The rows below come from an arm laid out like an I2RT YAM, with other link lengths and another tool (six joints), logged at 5 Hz.
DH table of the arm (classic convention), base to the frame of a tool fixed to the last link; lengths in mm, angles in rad. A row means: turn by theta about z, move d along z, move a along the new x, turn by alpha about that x. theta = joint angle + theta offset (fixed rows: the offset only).
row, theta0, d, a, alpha
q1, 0, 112.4, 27, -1.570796
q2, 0, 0, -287.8, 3.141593
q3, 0.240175, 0, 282.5, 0
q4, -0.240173, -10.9, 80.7, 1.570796
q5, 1.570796, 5.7, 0, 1.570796
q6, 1.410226, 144.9, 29, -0.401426
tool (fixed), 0, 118.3, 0, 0
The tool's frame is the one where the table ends.
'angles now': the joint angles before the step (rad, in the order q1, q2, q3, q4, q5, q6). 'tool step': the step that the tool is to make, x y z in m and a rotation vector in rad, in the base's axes. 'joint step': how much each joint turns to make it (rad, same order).
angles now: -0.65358 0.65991 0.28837 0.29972 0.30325 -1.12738
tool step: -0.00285 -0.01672 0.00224 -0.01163 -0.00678 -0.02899
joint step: -0.04676 0.06545 0.00526 0.07456 -0.01742 -0.00622
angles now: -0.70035 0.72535 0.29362 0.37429 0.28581 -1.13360
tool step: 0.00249 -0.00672 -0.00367 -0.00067 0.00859 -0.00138
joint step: -0.01595 0.04781 0.00255 0.04117 -0.01418 -0.00723
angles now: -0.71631 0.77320 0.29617 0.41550 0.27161 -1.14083
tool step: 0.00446 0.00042 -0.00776 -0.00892 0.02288 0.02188
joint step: -0.00268 0.02533 -0.01700 0.03716 -0.02312 -0.02411
